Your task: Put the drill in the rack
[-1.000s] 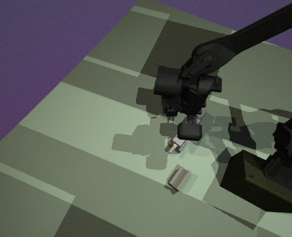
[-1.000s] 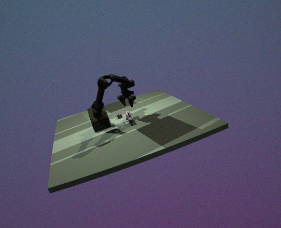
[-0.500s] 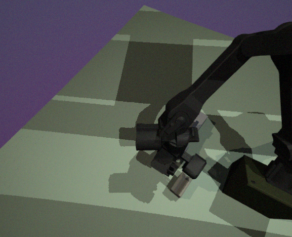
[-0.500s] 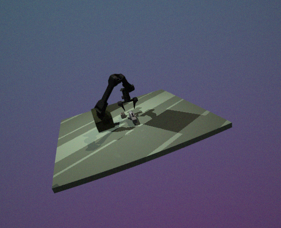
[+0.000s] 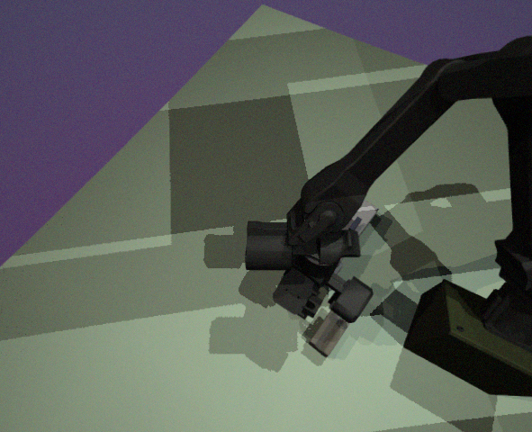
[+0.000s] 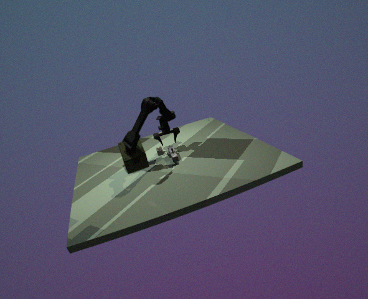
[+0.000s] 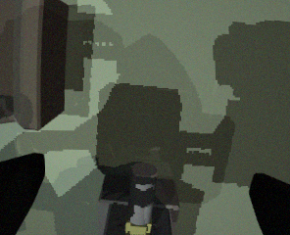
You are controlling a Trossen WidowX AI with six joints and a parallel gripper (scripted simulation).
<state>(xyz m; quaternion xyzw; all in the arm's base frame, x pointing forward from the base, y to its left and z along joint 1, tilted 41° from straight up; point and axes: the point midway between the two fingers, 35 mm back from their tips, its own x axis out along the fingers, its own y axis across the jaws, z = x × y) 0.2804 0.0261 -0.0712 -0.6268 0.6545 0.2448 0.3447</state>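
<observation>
My gripper tip is 70 mm to the left of the drill, 20 mm above it and 10 mm past it. Round my gripper tip: long grey block 120 mm to the right, 30 mm below, 20 mm behind; then key 150 mm to the right, 20 mm behind, 10 mm below; then rack 70 mm behind, 50 mm to the left, 50 mm below.
</observation>
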